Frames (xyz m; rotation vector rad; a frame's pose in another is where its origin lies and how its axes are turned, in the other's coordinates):
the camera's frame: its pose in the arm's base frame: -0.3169 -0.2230 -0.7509 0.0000 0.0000 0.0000
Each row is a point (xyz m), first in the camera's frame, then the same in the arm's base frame.
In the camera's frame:
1: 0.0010 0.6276 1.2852
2: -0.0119 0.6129 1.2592
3: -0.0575 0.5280 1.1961
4: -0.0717 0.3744 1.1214
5: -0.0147 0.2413 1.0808
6: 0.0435 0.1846 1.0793
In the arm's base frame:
1: -0.3159 0.4046 0.5343
2: -0.3288 0.3899 0.5083
3: -0.3744 0.3050 0.4452
4: -0.3886 0.1514 0.3705
5: -0.3316 0.0183 0.3299
6: -0.2734 -0.0384 0.3284

